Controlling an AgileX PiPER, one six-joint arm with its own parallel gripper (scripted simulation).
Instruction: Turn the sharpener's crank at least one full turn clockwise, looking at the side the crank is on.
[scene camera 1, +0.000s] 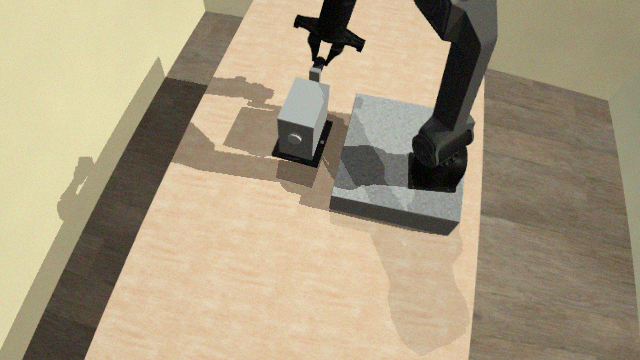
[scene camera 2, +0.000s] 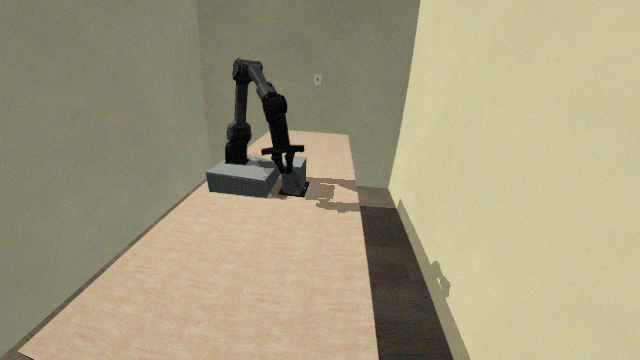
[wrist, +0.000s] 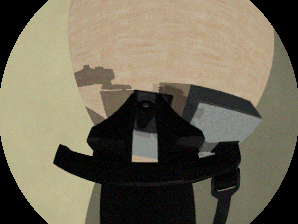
The pictures show: the gripper and a sharpener.
The gripper shows as well in scene camera 2 and in the wrist view.
